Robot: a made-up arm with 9 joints. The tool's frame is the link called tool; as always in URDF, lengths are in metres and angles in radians. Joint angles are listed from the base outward. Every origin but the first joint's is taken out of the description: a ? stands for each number. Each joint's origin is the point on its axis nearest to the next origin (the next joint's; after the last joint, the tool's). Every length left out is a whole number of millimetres.
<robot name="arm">
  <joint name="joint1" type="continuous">
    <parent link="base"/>
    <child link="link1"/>
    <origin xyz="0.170 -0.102 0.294" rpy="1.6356 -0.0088 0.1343"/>
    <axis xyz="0 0 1"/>
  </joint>
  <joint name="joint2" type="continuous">
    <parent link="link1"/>
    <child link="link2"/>
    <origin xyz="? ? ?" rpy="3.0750 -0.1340 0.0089"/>
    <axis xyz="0 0 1"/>
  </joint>
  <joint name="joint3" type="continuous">
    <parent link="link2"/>
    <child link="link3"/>
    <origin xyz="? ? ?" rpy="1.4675 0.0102 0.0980"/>
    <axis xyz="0 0 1"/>
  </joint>
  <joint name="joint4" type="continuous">
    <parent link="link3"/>
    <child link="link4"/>
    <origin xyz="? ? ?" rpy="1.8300 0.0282 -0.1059"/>
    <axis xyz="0 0 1"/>
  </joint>
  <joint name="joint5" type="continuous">
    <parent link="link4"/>
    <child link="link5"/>
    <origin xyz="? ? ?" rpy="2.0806 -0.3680 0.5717"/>
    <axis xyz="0 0 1"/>
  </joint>
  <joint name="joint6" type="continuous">
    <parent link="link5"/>
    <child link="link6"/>
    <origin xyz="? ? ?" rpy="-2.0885 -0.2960 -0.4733"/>
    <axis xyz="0 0 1"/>
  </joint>
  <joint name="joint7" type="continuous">
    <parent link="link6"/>
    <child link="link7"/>
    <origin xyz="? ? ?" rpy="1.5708 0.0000 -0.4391"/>
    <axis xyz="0 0 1"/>
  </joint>
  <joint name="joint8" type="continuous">
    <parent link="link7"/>
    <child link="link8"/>
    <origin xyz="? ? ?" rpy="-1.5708 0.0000 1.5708"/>
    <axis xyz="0 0 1"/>
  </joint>
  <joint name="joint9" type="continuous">
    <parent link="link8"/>
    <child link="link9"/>
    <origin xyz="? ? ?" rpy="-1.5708 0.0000 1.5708"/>
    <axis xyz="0 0 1"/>
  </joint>
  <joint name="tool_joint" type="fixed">
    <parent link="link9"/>
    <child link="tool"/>
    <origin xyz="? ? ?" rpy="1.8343 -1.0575 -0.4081"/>
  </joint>
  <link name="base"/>
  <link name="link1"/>
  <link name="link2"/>
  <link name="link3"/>
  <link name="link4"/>
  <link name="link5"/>
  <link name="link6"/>
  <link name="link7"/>
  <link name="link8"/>
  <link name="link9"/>
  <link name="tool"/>
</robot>
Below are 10 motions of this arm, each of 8 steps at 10 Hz.
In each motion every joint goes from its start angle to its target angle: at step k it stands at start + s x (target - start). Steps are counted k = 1, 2, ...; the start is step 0. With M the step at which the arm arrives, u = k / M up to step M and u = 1 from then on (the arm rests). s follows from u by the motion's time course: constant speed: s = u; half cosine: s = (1 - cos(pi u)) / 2; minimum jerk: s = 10 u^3 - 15 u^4 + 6 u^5.
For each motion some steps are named. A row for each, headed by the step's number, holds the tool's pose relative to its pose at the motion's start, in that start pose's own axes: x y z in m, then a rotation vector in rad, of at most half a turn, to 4 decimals.
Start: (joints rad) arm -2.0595 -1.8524 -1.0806 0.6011 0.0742 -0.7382 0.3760 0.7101 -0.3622
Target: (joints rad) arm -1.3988 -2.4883 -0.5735 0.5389 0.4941 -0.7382 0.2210 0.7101 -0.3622
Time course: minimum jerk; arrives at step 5
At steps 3, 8:
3: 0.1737 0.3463 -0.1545 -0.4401 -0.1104 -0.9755
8: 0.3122 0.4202 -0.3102 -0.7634 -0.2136 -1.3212

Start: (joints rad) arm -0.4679 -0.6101 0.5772 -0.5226 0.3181 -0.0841 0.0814 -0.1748 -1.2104
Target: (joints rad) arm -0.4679 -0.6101 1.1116 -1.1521 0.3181 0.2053 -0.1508 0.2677 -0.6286
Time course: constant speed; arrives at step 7
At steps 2, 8:
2: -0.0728 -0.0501 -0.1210 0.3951 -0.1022 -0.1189
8: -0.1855 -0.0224 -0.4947 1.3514 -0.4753 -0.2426

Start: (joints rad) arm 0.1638 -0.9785 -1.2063 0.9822 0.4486 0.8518 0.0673 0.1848 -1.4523
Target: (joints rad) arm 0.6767 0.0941 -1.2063 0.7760 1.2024 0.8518 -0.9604 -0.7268 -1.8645
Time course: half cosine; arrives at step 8
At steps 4, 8:
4: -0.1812 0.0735 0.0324 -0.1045 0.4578 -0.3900
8: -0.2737 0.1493 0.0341 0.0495 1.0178 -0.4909

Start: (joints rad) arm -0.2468 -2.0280 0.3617 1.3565 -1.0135 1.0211 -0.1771 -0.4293 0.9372
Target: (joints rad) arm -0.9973 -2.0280 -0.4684 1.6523 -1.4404 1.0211 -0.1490 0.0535 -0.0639
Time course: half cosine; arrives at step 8
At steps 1, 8:
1: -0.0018 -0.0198 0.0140 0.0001 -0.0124 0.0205
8: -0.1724 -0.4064 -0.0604 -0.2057 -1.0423 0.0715

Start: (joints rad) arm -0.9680 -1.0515 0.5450 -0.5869 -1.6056 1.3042 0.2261 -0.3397 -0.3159
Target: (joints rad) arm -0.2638 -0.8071 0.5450 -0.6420 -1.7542 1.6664 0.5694 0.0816 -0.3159
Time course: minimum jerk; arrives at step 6
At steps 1, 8:
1: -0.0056 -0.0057 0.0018 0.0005 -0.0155 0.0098
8: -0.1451 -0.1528 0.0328 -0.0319 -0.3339 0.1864

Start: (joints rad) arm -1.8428 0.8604 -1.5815 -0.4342 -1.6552 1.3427 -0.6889 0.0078 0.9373
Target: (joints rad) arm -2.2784 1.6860 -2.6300 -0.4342 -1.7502 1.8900 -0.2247 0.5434 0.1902
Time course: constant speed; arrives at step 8
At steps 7, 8:
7: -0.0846 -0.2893 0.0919 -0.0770 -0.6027 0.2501
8: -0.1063 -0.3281 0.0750 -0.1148 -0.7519 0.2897

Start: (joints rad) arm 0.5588 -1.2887 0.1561 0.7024 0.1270 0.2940 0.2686 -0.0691 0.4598
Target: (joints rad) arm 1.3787 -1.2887 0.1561 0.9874 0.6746 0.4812 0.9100 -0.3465 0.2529
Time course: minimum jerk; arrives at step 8
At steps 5, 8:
5: 0.2303 0.3943 -0.4947 -1.0300 -0.0507 -0.7363
8: 0.4142 0.3687 -0.6991 -1.3284 -0.0907 -1.1073

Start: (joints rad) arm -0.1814 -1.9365 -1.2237 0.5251 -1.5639 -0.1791 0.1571 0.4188 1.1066
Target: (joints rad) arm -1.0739 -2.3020 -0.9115 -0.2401 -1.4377 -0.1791 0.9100 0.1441 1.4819
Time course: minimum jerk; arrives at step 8
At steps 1, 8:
1: -0.0029 0.0044 -0.0031 0.0082 -0.0128 -0.0135
8: -0.2763 0.0404 -0.1047 1.0251 -0.6929 -0.2582

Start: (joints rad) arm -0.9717 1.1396 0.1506 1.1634 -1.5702 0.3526 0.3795 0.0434 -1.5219
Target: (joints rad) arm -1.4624 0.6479 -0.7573 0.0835 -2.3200 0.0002 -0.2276 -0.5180 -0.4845
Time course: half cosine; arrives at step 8
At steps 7, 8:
7: -0.3302 0.2679 -0.0553 1.0547 1.1511 -1.9791
8: -0.3287 0.2786 -0.0575 1.0935 1.1733 -2.0595

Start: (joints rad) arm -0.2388 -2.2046 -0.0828 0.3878 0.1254 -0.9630 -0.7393 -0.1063 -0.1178
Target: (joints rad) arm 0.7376 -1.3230 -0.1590 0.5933 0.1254 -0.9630 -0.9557 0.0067 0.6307
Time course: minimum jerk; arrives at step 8
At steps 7, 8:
7: -0.0958 -0.0827 -0.0366 0.4601 0.2558 0.2618
8: -0.0969 -0.0844 -0.0375 0.4662 0.2618 0.2660

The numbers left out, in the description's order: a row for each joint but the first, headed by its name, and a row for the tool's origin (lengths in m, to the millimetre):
joint2: 0.059 -0.090 0.000
joint3: -0.035 0.051 0.000
joint4: -0.017 -0.171 0.000
joint5: 0.023 -0.289 0.000
joint6: 0.028 -0.030 0.000
joint7: -0.016 -0.016 0.000
joint8: -0.370 0.026 0.000
joint9: 0.281 -0.050 0.000
tool: -0.033 0.006 0.000

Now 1 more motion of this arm.
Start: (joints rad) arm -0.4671 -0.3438 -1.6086 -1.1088 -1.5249 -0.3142 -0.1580 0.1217 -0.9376
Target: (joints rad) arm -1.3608 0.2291 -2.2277 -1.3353 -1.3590 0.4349 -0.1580 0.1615 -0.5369
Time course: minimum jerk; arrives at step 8
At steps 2, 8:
2: 0.0277 -0.0423 -0.0137 0.1052 0.0647 0.0094
8: 0.2228 -0.2648 -0.2814 1.0792 0.2404 0.4644

